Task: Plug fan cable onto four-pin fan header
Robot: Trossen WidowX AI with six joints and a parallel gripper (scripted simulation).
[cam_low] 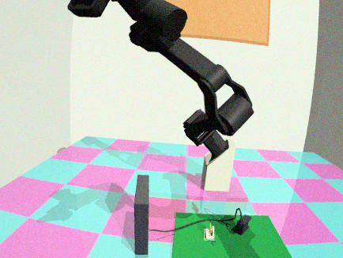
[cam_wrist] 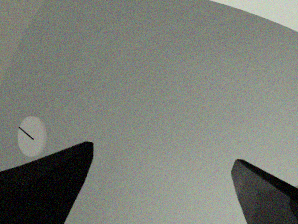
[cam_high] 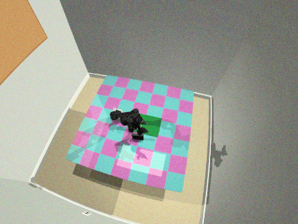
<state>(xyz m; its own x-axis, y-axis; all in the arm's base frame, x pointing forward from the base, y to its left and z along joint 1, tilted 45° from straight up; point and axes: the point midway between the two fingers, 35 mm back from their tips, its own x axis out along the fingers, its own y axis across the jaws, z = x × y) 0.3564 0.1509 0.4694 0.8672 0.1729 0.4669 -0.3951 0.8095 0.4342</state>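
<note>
Right now the black plug is 51 cm below my gripper tip, 29 cm to the left of it and 19 cm behind it. The rest, counted from my gripper tip: black fan 47 cm below, 13 cm behind, 8 cm to the left; then green board 55 cm below, 27 cm to the left, 10 cm behind; then white four-pin fan header 53 cm below, 22 cm to the left, 16 cm behind.
</note>
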